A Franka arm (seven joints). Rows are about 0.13 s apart.
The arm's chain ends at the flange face. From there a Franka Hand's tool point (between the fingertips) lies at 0.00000 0.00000 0.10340 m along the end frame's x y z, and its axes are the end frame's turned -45 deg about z.
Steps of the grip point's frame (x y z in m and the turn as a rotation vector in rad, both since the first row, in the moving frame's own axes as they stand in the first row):
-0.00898 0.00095 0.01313 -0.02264 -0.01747 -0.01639
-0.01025 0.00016 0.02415 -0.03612 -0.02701 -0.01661
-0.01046 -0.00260 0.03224 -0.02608 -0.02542 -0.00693
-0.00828 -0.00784 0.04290 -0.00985 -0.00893 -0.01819
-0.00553 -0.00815 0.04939 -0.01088 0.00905 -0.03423
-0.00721 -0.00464 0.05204 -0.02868 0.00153 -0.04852
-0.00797 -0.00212 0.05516 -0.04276 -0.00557 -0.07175
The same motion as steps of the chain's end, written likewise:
-0.00608 0.00409 0.01317 -0.02836 0.00366 -0.01639
-0.00784 0.00275 0.02426 -0.04464 0.00644 -0.01661
-0.00930 0.00179 0.03231 -0.03642 0.00047 -0.00693
-0.01148 -0.00106 0.04291 -0.01328 0.00065 -0.01819
-0.01113 -0.00196 0.04940 -0.00129 0.01409 -0.03423
-0.01063 -0.00011 0.05208 -0.01920 0.02136 -0.04852
-0.00998 0.00070 0.05526 -0.03417 0.02630 -0.07175

